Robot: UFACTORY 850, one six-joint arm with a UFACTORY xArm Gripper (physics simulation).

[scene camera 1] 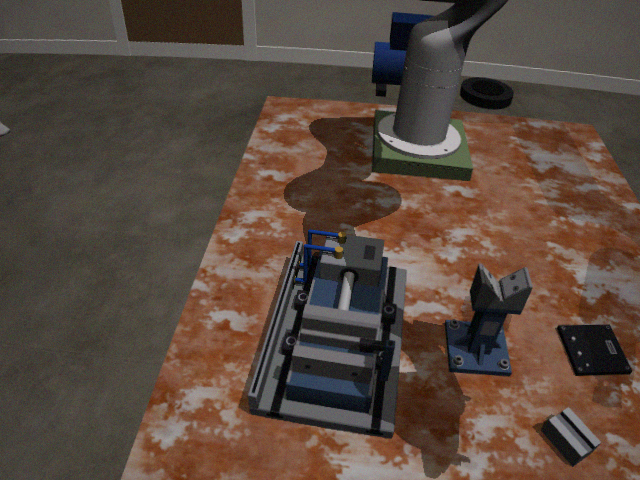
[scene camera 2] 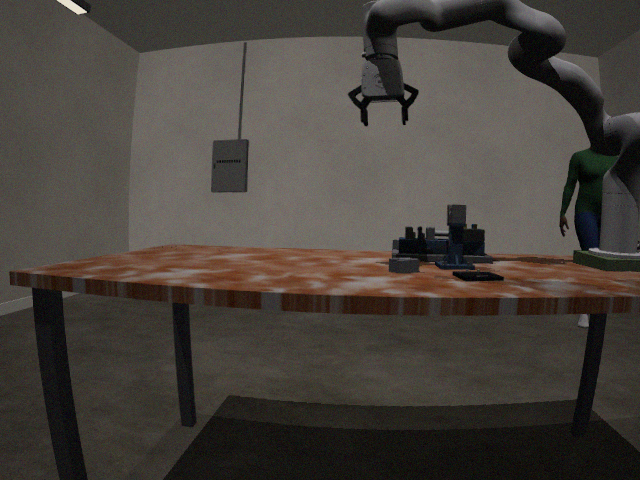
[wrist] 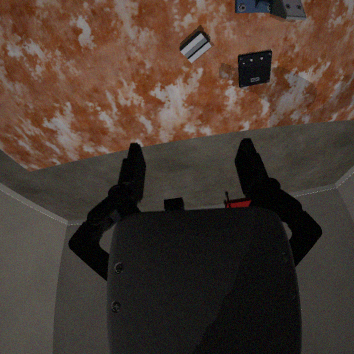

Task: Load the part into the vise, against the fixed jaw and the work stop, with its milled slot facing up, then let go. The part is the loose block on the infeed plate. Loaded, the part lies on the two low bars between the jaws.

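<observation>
The part, a grey block (scene camera 1: pixel 570 436) (scene camera 2: pixel 403 265) (wrist: pixel 196 47), lies on the table beside the black infeed plate (scene camera 1: pixel 594 356) (scene camera 2: pixel 478 276) (wrist: pixel 255 72), apart from it. Its slot appears to face up and it is turned at an angle to the plate. The vise (scene camera 1: pixel 330 392) (scene camera 2: pixel 473 235) shows no part between its jaws. The front jaw (scene camera 1: pixel 333 365) carries two holes, and the other jaw (scene camera 1: pixel 341 317) faces it. A dark stop rod (scene camera 1: pixel 369 343) sits at the gap's right end. My gripper (scene camera 2: pixel 385 122) (wrist: pixel 190 150) is open and empty, high above the table.
A blue stand with a grey V-block (scene camera 1: pixel 488 330) (scene camera 2: pixel 456 214) (wrist: pixel 253 6) rises between the vise and the infeed plate. Blue nozzle arms (scene camera 1: pixel 306 263) stand at the vise's back left. The robot base sits on a green block (scene camera 1: pixel 423 169) behind.
</observation>
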